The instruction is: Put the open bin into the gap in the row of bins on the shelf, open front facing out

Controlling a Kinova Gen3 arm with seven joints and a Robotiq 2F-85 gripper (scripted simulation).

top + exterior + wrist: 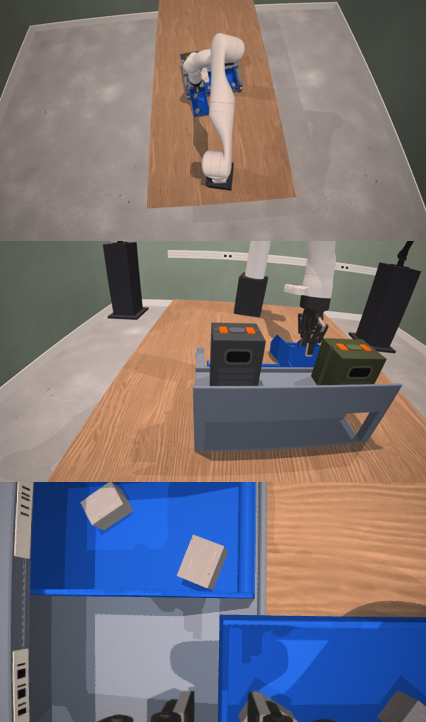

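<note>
My gripper is now 70 mm above the grey part, 30 mm past it and 20 mm to the right of it. The rest, counted from my hand: grey shelf (120 mm ahead, 100 mm to the right, 30 mm below).
</note>
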